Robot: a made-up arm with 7 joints. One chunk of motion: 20 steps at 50 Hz.
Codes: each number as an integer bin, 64 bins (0 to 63) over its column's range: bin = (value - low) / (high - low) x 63, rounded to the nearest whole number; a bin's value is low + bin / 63 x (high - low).
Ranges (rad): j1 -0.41..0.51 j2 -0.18..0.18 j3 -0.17..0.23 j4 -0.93..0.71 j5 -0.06..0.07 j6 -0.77..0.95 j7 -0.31..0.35
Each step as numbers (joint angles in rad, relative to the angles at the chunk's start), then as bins.
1 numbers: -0.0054 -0.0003 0.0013 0.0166 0.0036 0.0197 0.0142
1 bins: 28 31 27 36 31 29 31
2 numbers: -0.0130 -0.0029 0.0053 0.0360 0.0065 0.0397 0.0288
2 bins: 27 31 28 37 32 30 32
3 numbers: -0.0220 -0.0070 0.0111 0.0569 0.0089 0.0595 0.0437
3 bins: 27 30 29 38 33 30 34
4 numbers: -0.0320 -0.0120 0.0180 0.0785 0.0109 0.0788 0.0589
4 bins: 26 29 30 39 34 31 35
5 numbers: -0.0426 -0.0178 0.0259 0.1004 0.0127 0.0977 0.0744
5 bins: 25 28 31 40 35 32 37
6 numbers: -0.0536 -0.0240 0.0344 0.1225 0.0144 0.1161 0.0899
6 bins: 24 27 32 40 36 32 38
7 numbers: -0.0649 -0.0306 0.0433 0.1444 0.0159 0.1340 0.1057
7 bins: 24 26 34 41 37 33 40
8 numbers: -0.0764 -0.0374 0.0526 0.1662 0.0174 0.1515 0.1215
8 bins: 23 25 35 42 38 34 41
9 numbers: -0.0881 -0.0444 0.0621 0.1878 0.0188 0.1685 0.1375
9 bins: 22 24 37 43 38 34 43
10 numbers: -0.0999 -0.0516 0.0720 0.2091 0.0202 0.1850 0.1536
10 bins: 21 22 38 44 39 35 44
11 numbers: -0.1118 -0.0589 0.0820 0.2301 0.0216 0.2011 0.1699
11 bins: 20 21 40 45 40 36 46
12 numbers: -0.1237 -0.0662 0.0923 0.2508 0.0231 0.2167 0.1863
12 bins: 20 20 41 45 40 36 47
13 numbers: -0.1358 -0.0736 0.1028 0.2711 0.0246 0.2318 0.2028
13 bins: 19 19 43 46 41 37 49
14 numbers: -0.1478 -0.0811 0.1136 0.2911 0.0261 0.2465 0.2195
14 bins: 18 17 45 47 42 37 51
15 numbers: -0.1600 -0.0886 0.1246 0.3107 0.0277 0.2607 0.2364
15 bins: 17 16 46 48 43 38 52
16 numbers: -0.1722 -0.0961 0.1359 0.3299 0.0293 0.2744 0.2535
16 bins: 16 15 48 48 43 38 54
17 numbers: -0.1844 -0.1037 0.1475 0.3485 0.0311 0.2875 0.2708
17 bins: 15 13 50 49 44 39 55
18 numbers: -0.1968 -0.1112 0.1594 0.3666 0.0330 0.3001 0.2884
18 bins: 15 12 52 50 45 39 57
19 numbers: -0.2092 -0.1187 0.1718 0.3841 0.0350 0.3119 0.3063
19 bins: 14 11 54 50 46 40 59
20 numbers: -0.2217 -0.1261 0.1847 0.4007 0.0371 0.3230 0.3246
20 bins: 13 9 56 51 47 40 61
